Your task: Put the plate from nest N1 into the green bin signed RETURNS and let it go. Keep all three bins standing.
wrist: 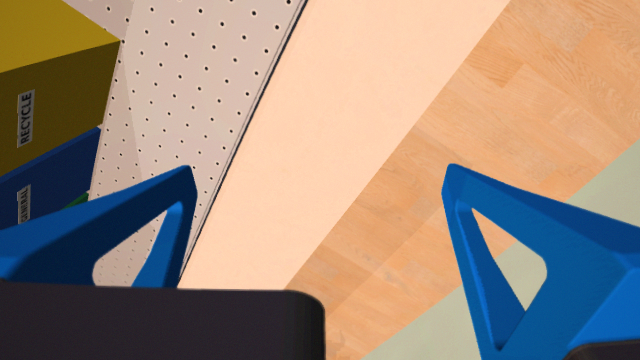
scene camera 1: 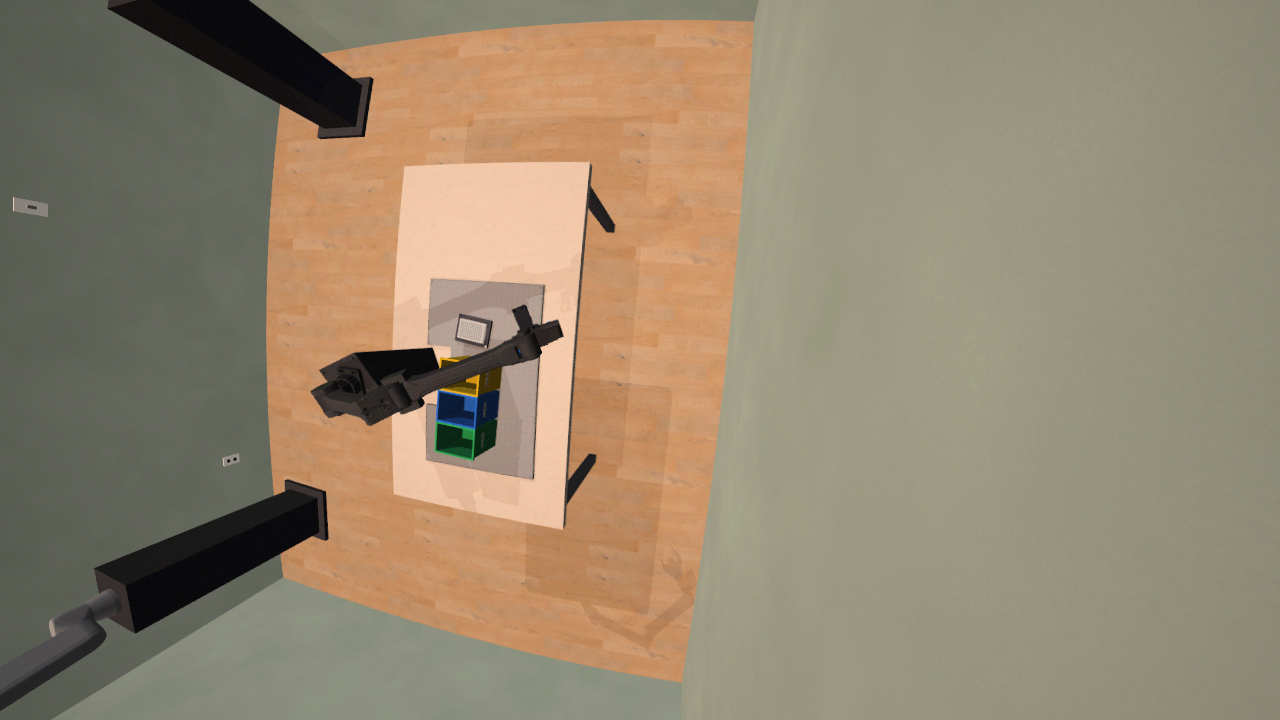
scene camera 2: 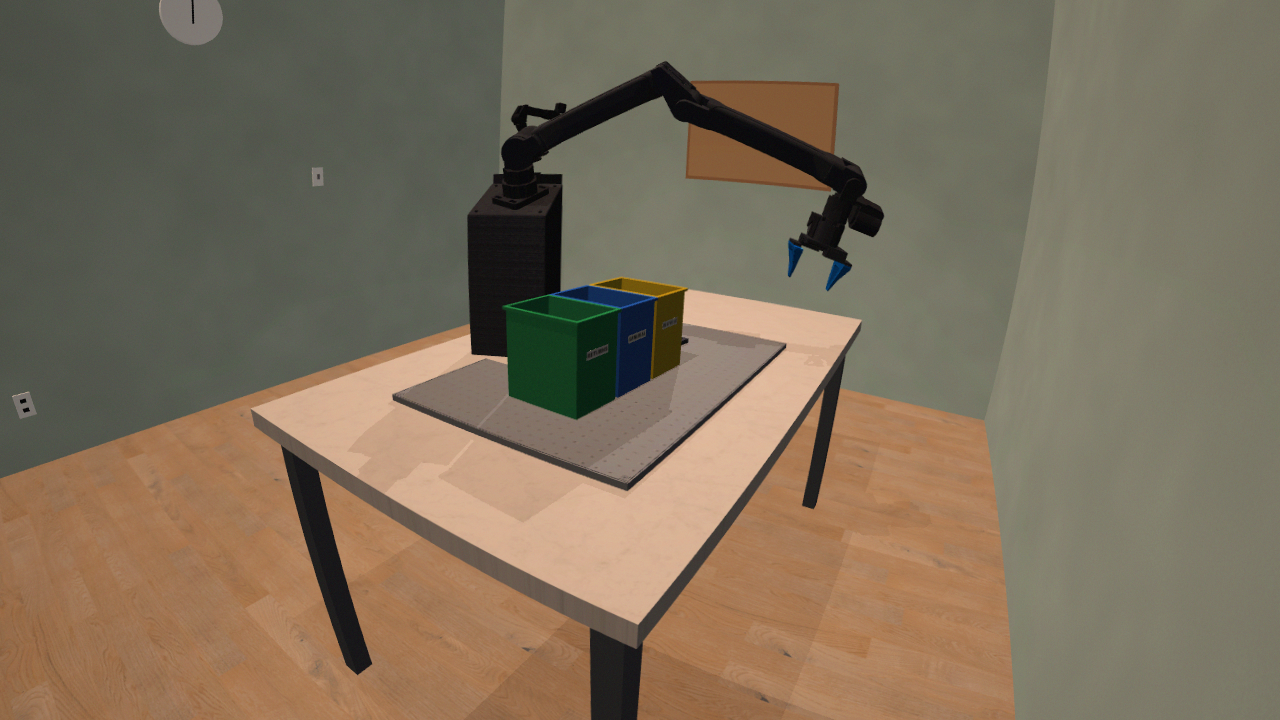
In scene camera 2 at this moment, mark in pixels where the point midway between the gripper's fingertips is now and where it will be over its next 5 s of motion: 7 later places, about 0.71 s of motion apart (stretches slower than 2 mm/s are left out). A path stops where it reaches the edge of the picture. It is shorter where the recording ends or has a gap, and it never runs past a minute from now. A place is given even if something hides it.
My gripper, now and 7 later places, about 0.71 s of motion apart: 808, 283; 802, 293; 801, 283; 700, 247; 675, 253; 634, 300; 632, 316; 651, 323
